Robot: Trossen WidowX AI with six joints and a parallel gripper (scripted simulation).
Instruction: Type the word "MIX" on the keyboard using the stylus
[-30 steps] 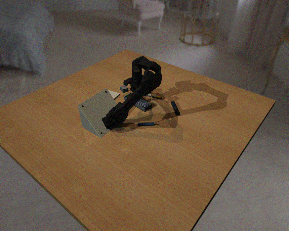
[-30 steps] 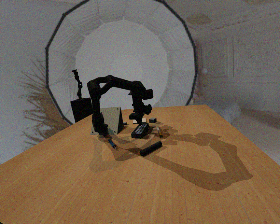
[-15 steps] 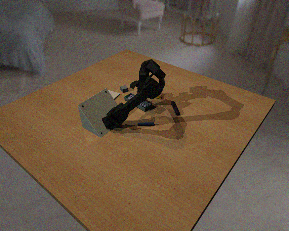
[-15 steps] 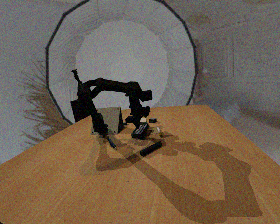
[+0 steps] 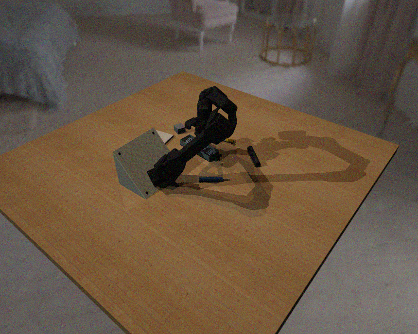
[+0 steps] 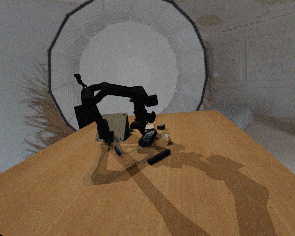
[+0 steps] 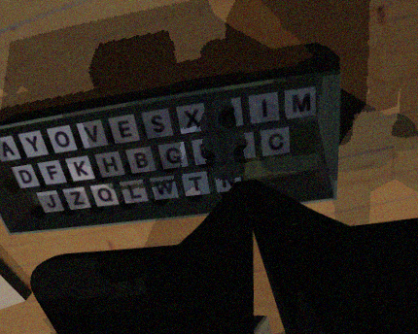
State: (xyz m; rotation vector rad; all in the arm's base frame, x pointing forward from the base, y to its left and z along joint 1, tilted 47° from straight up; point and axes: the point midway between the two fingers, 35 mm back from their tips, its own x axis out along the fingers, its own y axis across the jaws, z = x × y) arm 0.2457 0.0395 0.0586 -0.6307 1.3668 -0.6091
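Now: the blue stylus 150 mm to the right of my gripper tip, 80 mm behind it and 30 mm below it. Also, from my gripper tip: yellow marker (140 mm ahead, 30 mm below, 10 mm to the left); pale flat pad (240 mm to the left, 50 mm behind, 40 mm below); grey cube (220 mm to the left, 60 mm ahead, 30 mm below).
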